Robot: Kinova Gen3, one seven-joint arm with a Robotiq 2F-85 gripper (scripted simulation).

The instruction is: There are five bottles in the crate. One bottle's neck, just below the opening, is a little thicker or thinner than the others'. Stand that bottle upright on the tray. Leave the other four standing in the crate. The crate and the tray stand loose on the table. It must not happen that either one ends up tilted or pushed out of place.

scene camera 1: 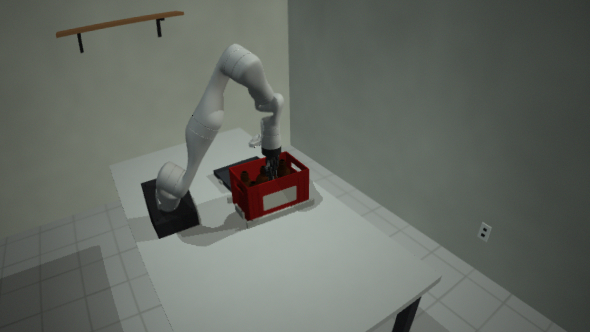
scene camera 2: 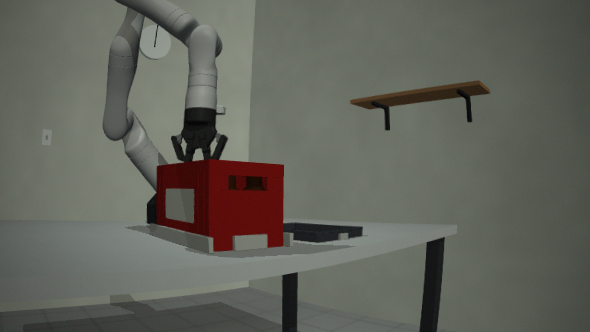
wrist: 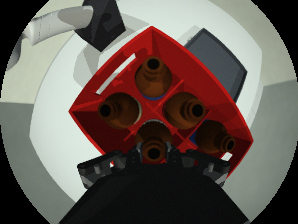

In view: my gripper (wrist: pixel 153 147), a red crate (wrist: pixel 193 76) and a tray (wrist: pixel 225 66).
